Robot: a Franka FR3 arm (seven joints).
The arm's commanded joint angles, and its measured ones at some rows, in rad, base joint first. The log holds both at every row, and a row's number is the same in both.
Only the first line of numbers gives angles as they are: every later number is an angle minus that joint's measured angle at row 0.
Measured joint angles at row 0:
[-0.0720, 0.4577, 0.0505, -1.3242, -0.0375, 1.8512, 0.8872]
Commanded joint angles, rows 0 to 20:
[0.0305, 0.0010, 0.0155, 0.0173, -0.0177, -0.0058, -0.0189]
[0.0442, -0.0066, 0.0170, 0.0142, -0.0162, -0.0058, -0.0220]
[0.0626, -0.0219, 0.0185, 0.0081, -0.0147, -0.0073, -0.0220]
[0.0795, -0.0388, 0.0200, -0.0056, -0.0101, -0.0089, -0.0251]
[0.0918, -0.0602, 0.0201, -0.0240, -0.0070, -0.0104, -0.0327]
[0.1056, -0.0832, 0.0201, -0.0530, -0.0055, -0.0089, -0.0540]
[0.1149, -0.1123, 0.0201, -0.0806, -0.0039, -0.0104, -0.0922]
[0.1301, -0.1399, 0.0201, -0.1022, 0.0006, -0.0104, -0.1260]
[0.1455, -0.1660, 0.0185, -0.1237, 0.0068, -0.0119, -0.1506]
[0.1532, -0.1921, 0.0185, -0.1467, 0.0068, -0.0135, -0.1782]
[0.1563, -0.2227, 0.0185, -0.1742, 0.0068, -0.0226, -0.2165]
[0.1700, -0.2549, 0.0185, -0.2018, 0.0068, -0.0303, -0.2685]
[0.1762, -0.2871, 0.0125, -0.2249, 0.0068, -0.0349, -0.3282]
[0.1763, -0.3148, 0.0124, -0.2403, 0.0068, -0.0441, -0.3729]
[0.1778, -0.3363, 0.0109, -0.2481, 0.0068, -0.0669, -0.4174]
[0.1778, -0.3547, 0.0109, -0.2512, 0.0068, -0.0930, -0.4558]
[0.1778, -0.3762, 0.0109, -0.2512, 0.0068, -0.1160, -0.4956]
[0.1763, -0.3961, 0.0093, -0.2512, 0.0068, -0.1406, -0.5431]
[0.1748, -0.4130, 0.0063, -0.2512, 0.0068, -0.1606, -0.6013]
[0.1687, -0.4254, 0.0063, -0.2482, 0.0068, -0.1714, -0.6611]
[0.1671, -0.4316, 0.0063, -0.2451, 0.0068, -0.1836, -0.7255]
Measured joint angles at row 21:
[0.1789, -0.3713, 0.0113, -0.2036, 0.0002, -0.1608, -0.5478]
